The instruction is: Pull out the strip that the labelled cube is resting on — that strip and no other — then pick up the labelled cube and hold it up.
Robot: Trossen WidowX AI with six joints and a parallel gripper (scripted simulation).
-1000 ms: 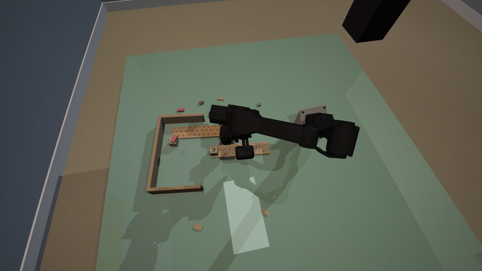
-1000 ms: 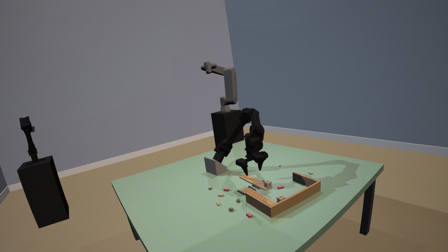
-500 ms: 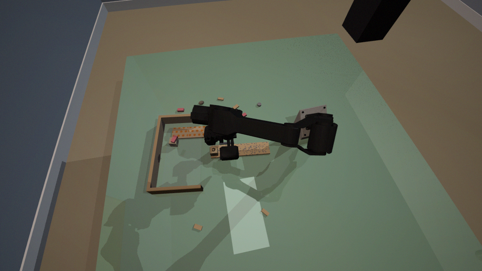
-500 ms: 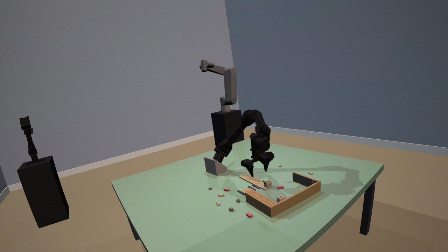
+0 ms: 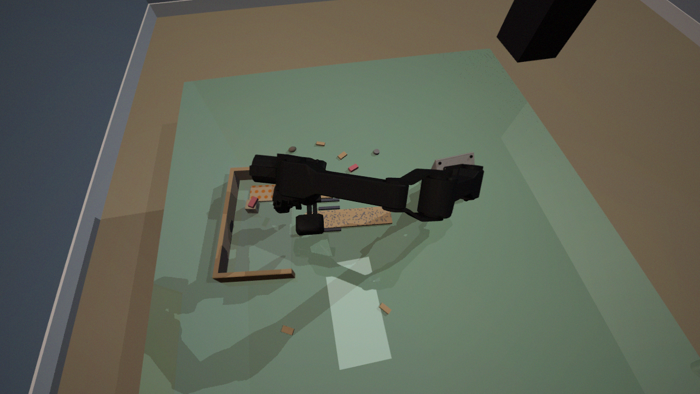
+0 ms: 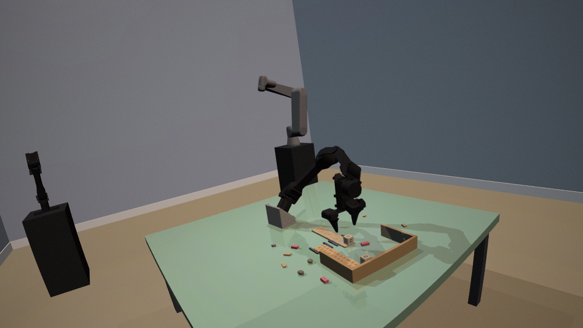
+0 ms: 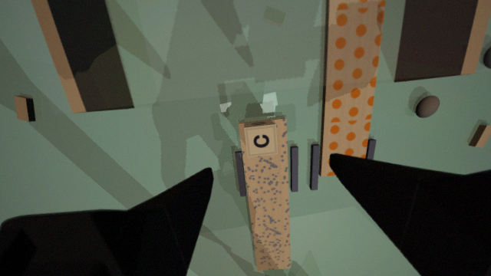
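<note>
My gripper tip is now 100 mm past the speckled strip, 70 mm above it and 10 mm to the right of it.
</note>
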